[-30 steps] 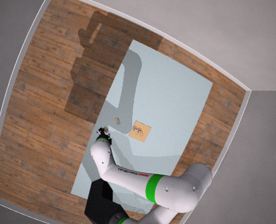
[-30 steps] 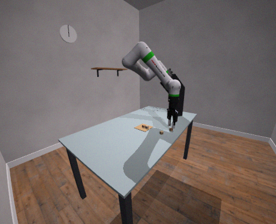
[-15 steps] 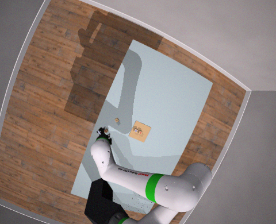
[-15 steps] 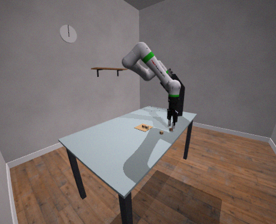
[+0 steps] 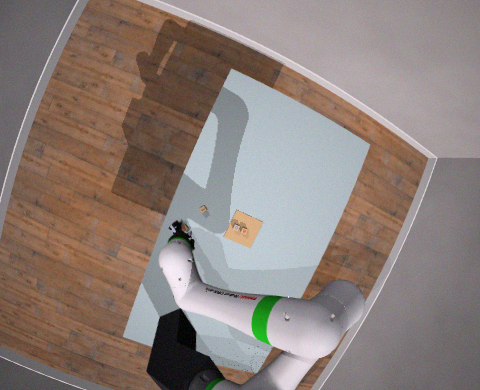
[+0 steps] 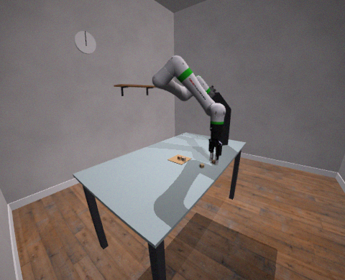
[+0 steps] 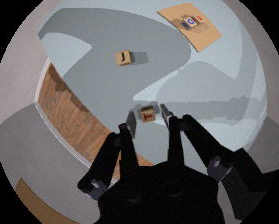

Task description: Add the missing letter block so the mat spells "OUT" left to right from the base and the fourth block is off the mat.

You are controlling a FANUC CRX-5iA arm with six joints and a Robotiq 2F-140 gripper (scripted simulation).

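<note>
The mat is 26 cm to the right of my hand, 9 cm ahead of it and 4 cm below it.
</note>
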